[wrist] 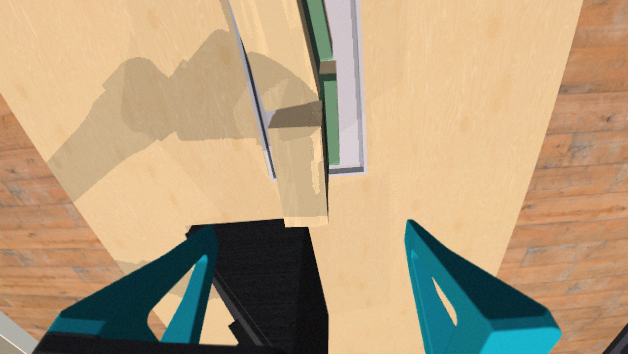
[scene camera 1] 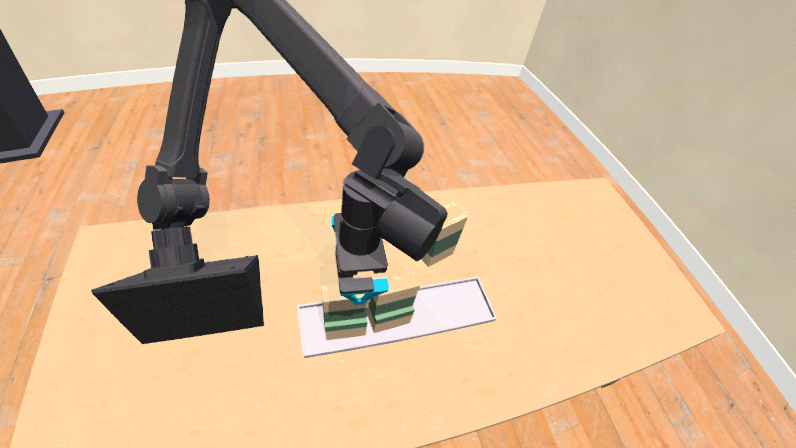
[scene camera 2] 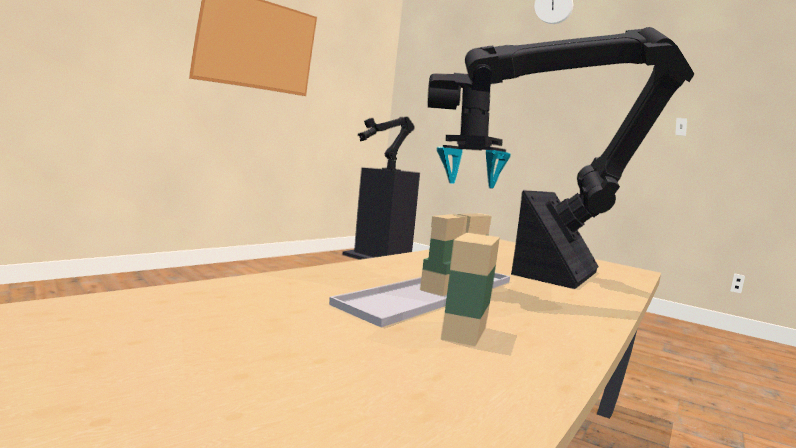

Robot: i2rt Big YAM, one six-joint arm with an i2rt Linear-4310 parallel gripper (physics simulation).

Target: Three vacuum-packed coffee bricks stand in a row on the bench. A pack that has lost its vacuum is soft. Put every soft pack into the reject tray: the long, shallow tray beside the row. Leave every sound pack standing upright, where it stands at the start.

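Pixels of known places: gripper, fingertip midpoint: (wrist: 308,232) (scene camera 1: 354,277) (scene camera 2: 471,185); arm's base at its link origin: (scene camera 1: 177,272) (scene camera 2: 561,221).
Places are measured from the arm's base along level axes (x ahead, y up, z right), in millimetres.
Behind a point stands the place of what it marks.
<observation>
One coffee pack (scene camera 1: 345,323) @(z 136, x 290, y -68 mm) (scene camera 2: 480,223) @(z 97, x 297, y -4 mm) (wrist: 302,170) @(z 116, x 304, y 12 mm) stands upright in the reject tray (scene camera 1: 451,303) @(z 120, x 537, y -129 mm) (scene camera 2: 378,306) @(z 131, x 563, y -129 mm) (wrist: 350,100) @(z 152, x 288, y -129 mm) at the end nearest the arm's base. A second pack (scene camera 1: 394,311) @(z 134, x 389, y -68 mm) (scene camera 2: 440,250) @(z 107, x 429, y -47 mm) (wrist: 265,30) @(z 115, x 390, y 11 mm) stands upright beside it in the tray. Both have a protruding green band. The third pack (scene camera 1: 448,244) @(z 3, x 564, y -68 mm) (scene camera 2: 470,294) @(z -39, x 591, y -60 mm) stands upright on the bench outside the tray, with a flat green band; the arm partly hides it in scene camera 1. My gripper (scene camera 2: 471,184) @(z 123, x 306, y 69 mm) (wrist: 308,232) @(z 123, x 306, y 69 mm) is wide open and empty, high above the packs.
The arm's black wedge-shaped base (scene camera 1: 200,306) @(z 70, x 38, y -18 mm) (scene camera 2: 551,239) @(z -16, x 139, y -31 mm) (wrist: 280,280) @(z 52, x 136, y -31 mm) stands on the bench (scene camera 1: 557,311) @(z 213, x 785, y -132 mm) (scene camera 2: 222,361) @(z 113, x 865, y -132 mm) (wrist: 440,150) @(z 247, x 211, y -132 mm), beyond the tray's pack-holding end. Another small arm on a black pedestal (scene camera 2: 384,214) stands behind the bench.
</observation>
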